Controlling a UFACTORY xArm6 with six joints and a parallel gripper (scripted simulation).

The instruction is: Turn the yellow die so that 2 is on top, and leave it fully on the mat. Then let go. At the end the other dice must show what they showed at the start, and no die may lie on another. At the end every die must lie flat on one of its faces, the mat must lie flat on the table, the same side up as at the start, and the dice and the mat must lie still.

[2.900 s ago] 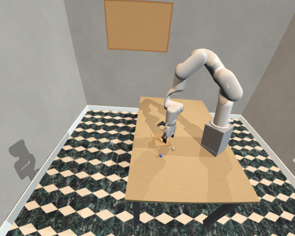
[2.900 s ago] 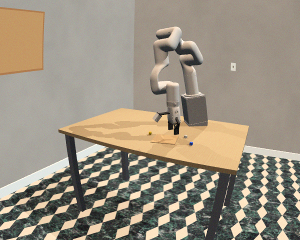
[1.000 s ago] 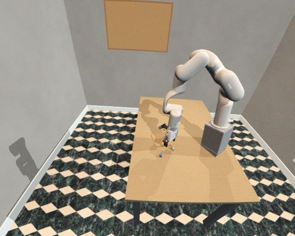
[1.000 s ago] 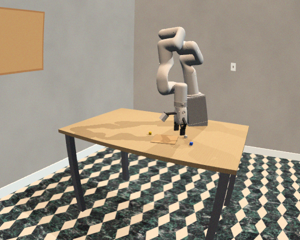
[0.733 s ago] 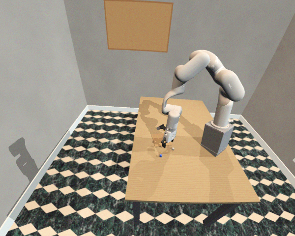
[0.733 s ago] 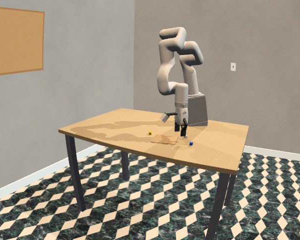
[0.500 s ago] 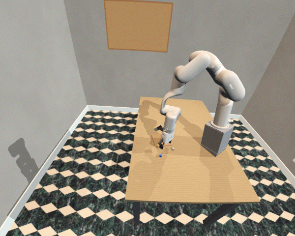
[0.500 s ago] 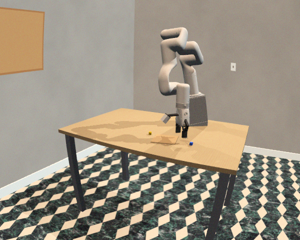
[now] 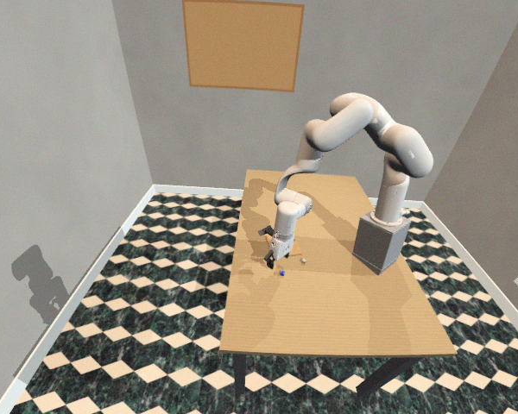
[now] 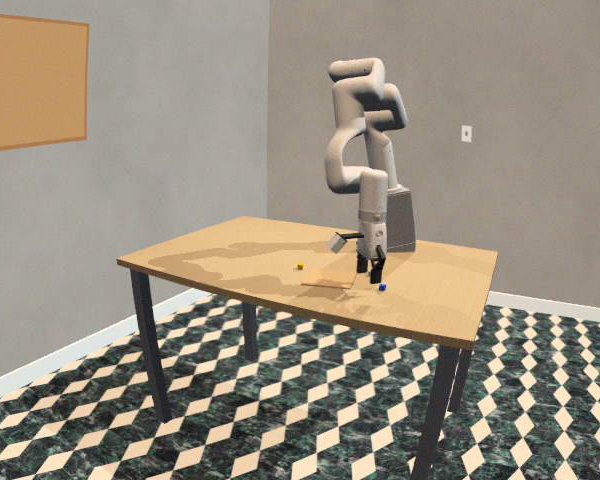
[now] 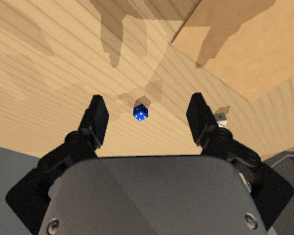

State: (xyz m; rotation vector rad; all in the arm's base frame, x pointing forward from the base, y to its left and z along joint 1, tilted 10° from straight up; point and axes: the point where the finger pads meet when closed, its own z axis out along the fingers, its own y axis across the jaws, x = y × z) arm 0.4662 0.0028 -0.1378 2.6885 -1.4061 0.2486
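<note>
My gripper is now 4 cm to the right of the blue die, 4 cm above it and 2 cm past it. Round my hand: yellow die 24 cm to the right, 12 cm behind, 4 cm below; white die 13 cm behind, 4 cm below, 1 cm to the right; tan mat 12 cm to the right, 6 cm behind, 4 cm below.
</note>
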